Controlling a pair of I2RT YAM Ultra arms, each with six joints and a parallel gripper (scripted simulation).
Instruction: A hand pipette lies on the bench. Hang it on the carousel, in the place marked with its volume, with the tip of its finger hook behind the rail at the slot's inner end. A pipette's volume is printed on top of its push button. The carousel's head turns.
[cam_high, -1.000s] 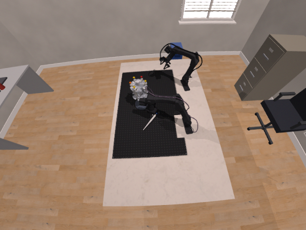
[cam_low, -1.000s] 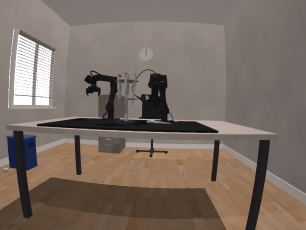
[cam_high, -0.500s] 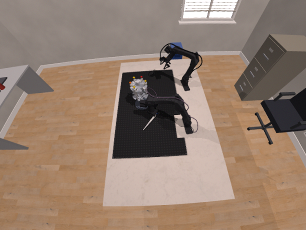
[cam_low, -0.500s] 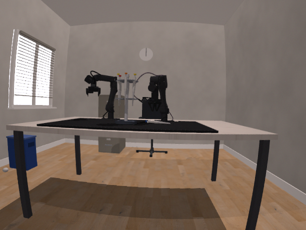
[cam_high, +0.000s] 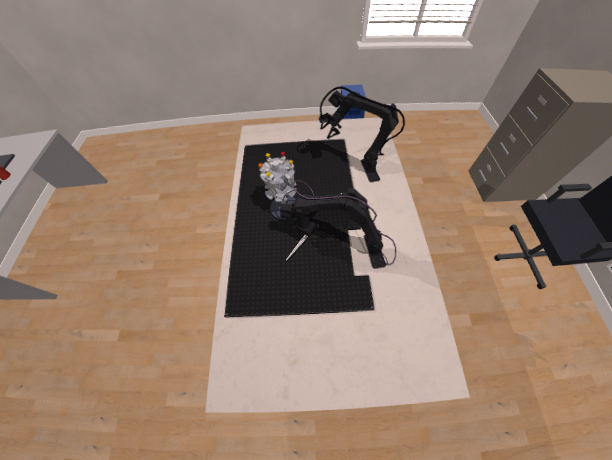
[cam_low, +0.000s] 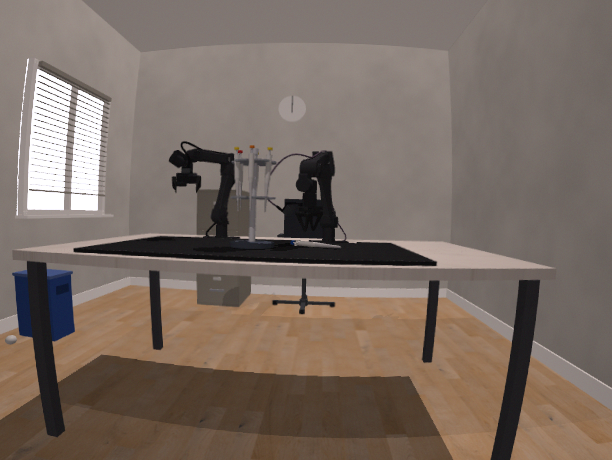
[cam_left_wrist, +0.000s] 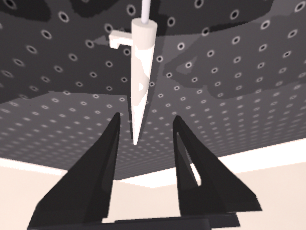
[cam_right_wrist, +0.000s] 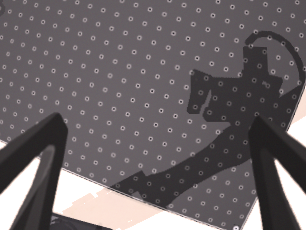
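My left gripper is now 30 mm short of the hand pipette, 20 mm to the right of it and 60 mm above it.
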